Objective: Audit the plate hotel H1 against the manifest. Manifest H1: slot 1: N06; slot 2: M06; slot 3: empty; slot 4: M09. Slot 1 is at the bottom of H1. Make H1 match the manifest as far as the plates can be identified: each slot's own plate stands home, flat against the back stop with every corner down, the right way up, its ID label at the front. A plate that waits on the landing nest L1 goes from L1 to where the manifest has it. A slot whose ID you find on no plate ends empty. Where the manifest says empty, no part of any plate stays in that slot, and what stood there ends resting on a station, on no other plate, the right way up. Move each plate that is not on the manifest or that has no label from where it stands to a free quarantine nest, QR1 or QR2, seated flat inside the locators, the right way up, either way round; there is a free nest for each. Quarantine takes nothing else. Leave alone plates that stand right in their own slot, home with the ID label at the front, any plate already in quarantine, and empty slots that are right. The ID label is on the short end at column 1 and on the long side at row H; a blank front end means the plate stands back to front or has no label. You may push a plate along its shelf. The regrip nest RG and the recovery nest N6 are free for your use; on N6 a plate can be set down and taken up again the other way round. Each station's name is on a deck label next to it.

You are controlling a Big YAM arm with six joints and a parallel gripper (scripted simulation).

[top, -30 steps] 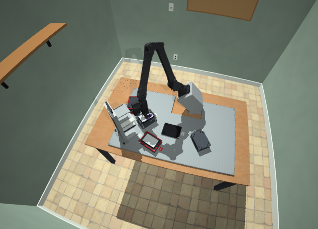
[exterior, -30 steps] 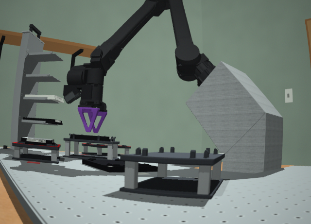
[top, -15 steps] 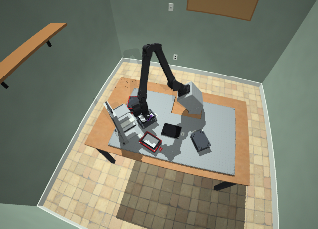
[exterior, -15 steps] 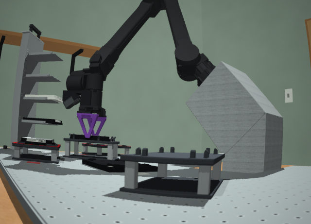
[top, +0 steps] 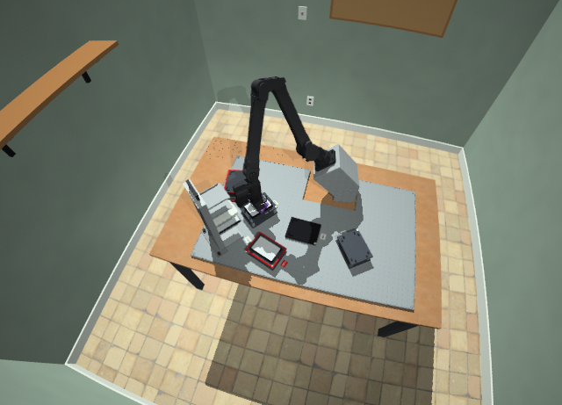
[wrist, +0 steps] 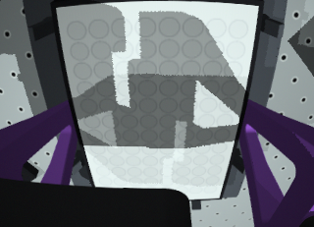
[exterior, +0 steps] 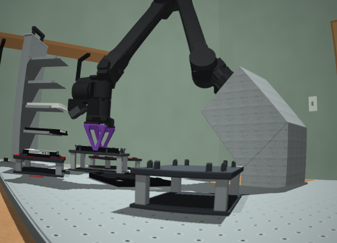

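The regrip nest is 20 mm below my hand. From my hand the other things lie so: H1 deck label 160 mm ahead, 40 mm to the right, 70 mm below; RG deck label 70 mm behind, 80 mm to the left, 70 mm below; QR2 deck label 70 mm behind, 150 mm to the right, 70 mm below.
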